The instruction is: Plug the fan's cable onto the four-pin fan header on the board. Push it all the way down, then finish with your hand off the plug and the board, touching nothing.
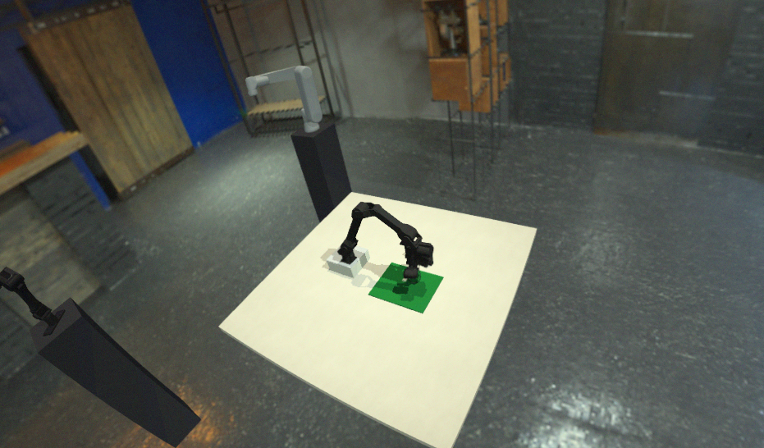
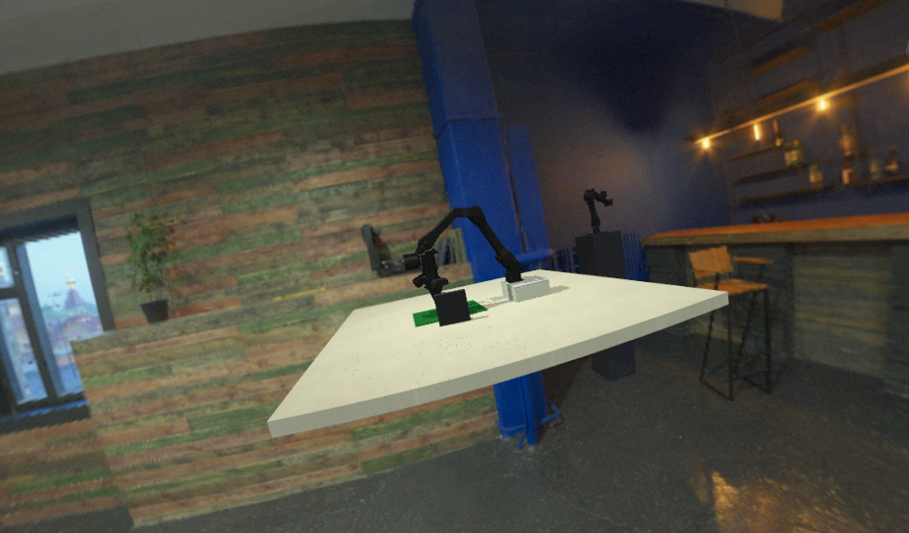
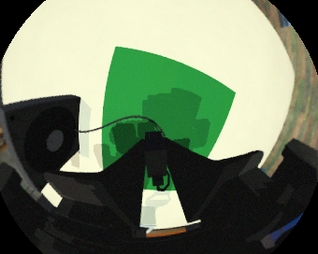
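Now: the black plug 1 cm behind my gripper tip and 1 cm above it. Round my gripper tip: black fan box: 15 cm to the left, 5 cm behind, 1 cm below; pale header: 7 cm below, 6 cm behind; green board: 8 cm below, 4 cm to the right, 4 cm behind.
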